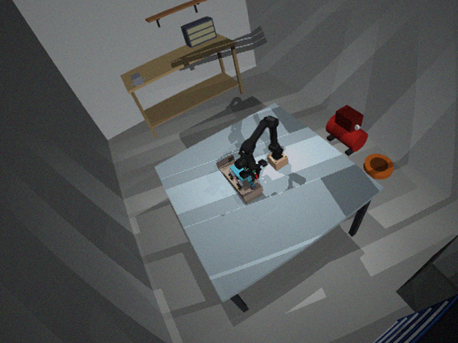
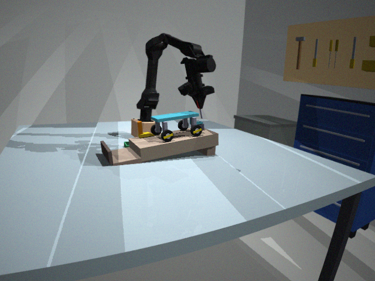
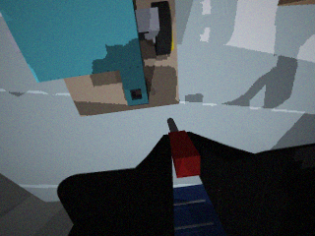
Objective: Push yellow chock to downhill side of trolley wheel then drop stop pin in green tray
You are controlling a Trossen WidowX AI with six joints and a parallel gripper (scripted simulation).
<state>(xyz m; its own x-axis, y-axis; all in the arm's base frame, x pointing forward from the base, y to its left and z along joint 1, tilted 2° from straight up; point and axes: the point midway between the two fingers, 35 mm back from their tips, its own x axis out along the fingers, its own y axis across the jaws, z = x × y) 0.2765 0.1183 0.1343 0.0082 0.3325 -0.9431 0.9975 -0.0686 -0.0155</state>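
The green tray lies 90 mm behind my gripper tip, 240 mm to the right of it and 180 mm below it. Round my gripper tip: blue-topped trolley 40 mm ahead, 140 mm to the right, 60 mm below; tan ramp 40 mm ahead, 150 mm to the right, 130 mm below; red-headed stop pin right at my gripper tip.
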